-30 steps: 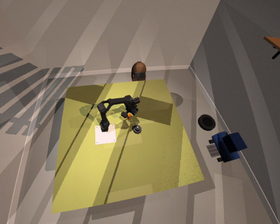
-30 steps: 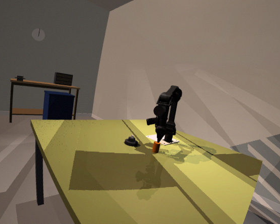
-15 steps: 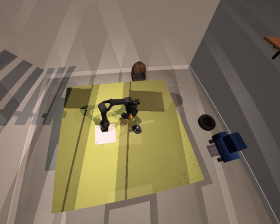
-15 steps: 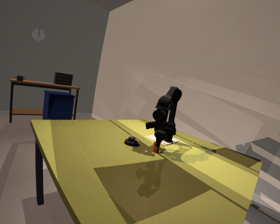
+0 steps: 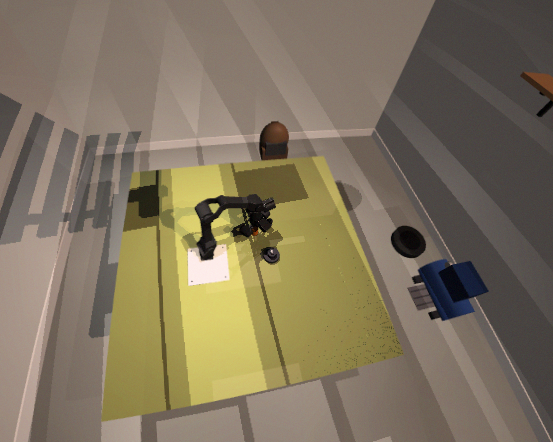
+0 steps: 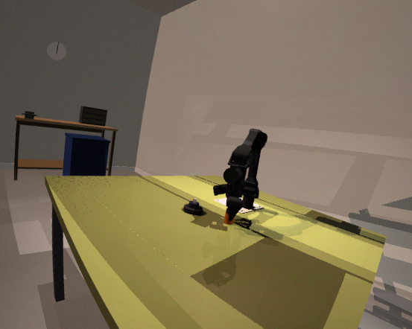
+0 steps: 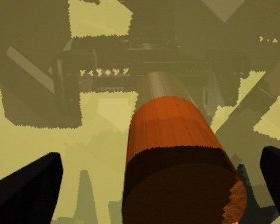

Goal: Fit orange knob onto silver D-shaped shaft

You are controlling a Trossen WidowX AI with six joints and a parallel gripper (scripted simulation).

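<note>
Now: gripper tip 2 cm below the orange knob. From my gripper tip the other things lie so: round black pedestal (16 cm to the right, 6 cm ahead).
</note>
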